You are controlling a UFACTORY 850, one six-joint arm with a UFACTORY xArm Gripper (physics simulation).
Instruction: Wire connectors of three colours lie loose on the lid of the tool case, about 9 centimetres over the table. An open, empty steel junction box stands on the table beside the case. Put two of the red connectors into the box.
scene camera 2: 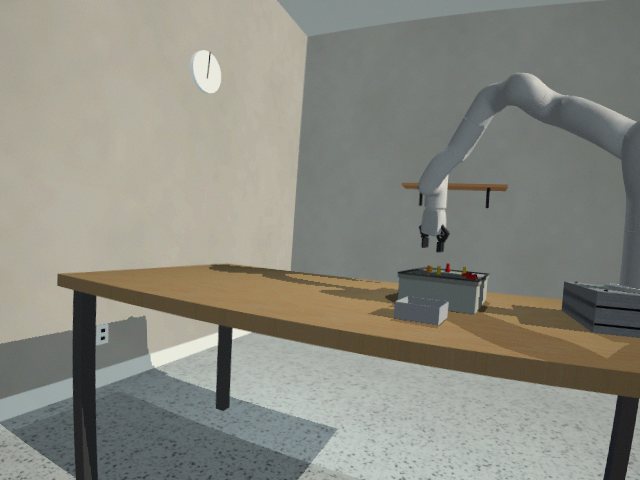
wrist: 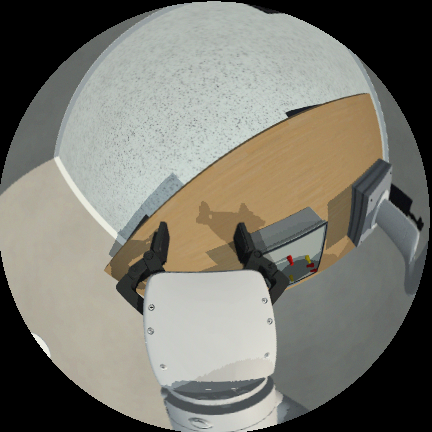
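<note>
The grey tool case (scene camera 2: 439, 293) (wrist: 290, 230) stands on the table. On its lid, a red connector (scene camera 2: 447, 267) (wrist: 290, 260) stands near the middle; more red ones (scene camera 2: 469, 275) (wrist: 310, 265) lie near the right end. Yellow connectors (scene camera 2: 464, 269) (wrist: 308, 259) and an orange one (scene camera 2: 429, 269) are also there. The grey junction box (scene camera 2: 419, 313) stands beside the case's near side in the scene view; it does not show in the wrist view. My gripper (scene camera 2: 432, 248) (wrist: 201, 229) is open and empty, above the lid's height and towards the case's left end in the scene view.
The wooden table (scene camera 2: 248, 299) (wrist: 300, 150) carries a grey layered block (scene camera 2: 615, 308) (wrist: 360, 210) at the right, by the arm's foot. A wooden shelf (scene camera 2: 478, 187) hangs on the back wall behind my wrist. The table's front edge runs in front of the box in the scene view.
</note>
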